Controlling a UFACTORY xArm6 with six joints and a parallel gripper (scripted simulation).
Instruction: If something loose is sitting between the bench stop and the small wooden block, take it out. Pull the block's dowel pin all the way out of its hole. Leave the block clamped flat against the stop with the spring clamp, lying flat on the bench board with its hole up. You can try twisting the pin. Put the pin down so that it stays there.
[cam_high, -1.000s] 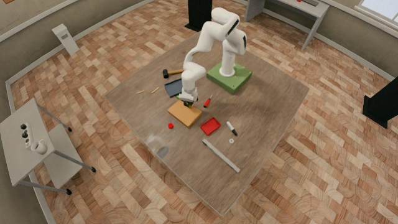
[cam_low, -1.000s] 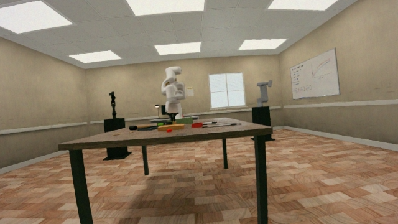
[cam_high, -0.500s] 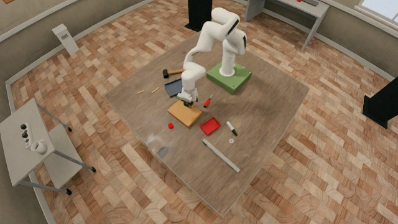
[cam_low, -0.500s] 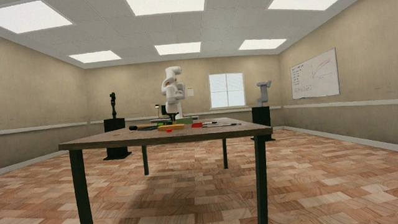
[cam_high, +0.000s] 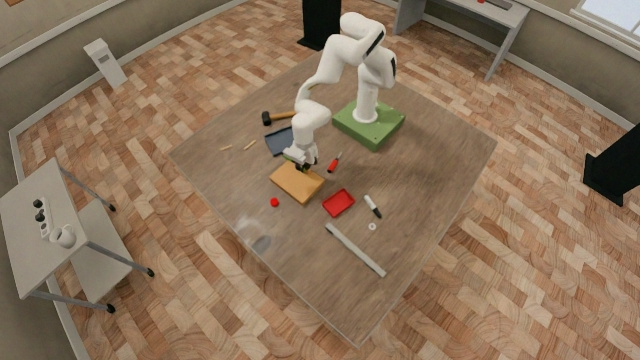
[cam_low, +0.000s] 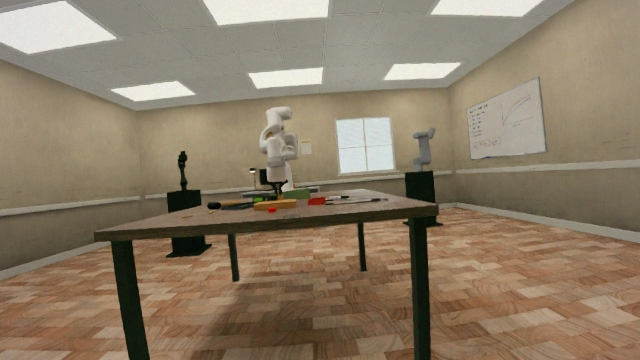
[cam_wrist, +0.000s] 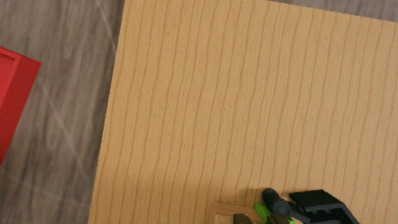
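Now: the dowel pin 2 cm below my hand. From my hand the other things lie so: tan bench board 6 cm below, 5 cm ahead, 1 cm to the right; red cap 20 cm ahead, 7 cm below, 2 cm to the right; small wooden block 4 cm below.
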